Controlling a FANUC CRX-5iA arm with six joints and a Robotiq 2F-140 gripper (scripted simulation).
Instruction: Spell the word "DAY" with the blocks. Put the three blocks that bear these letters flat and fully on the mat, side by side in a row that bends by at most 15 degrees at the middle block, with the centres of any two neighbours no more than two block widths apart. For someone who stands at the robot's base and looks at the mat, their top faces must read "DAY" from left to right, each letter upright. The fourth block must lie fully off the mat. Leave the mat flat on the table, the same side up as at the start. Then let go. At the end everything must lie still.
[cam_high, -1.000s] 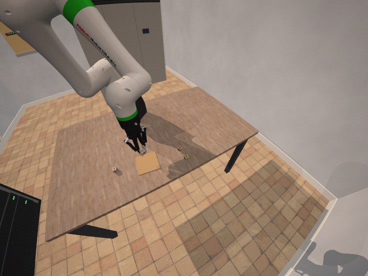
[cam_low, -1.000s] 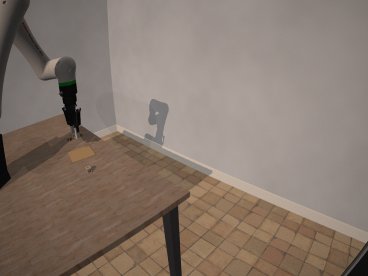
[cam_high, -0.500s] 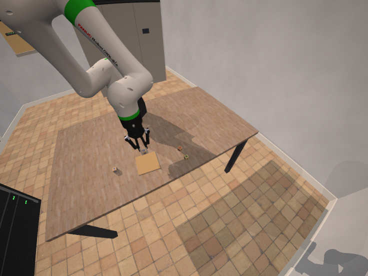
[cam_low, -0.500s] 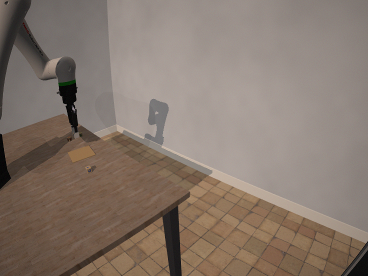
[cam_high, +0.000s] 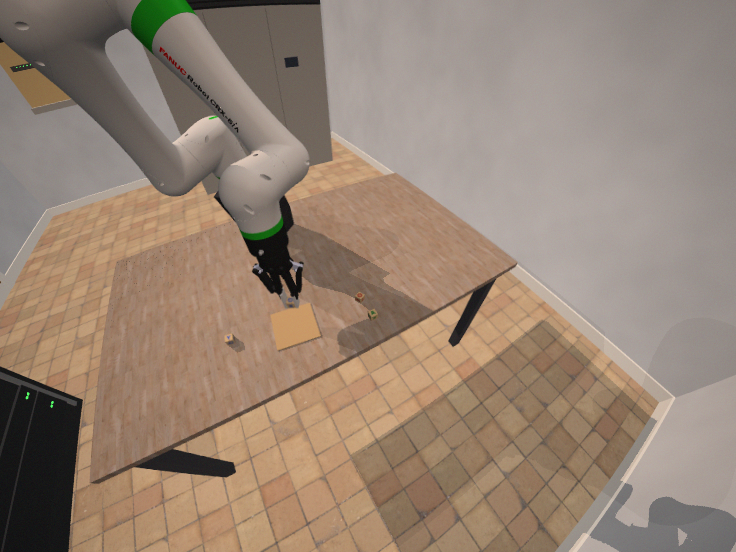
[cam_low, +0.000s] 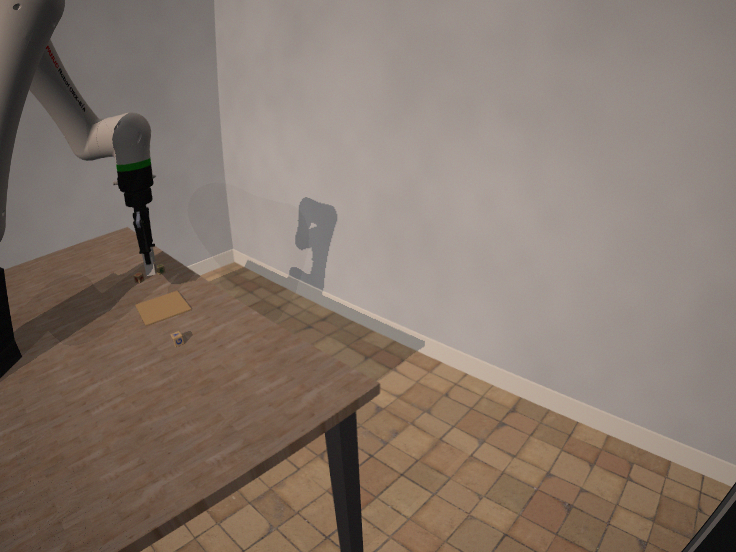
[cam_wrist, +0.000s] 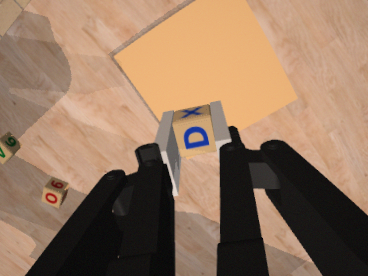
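Now: hand 20 mm to the left of the tan mat and 140 mm above it. From my hand the other things lie so: Y block 20 mm behind, 220 mm to the right, 130 mm below; then O block 10 mm behind, 220 mm to the left, 130 mm below.
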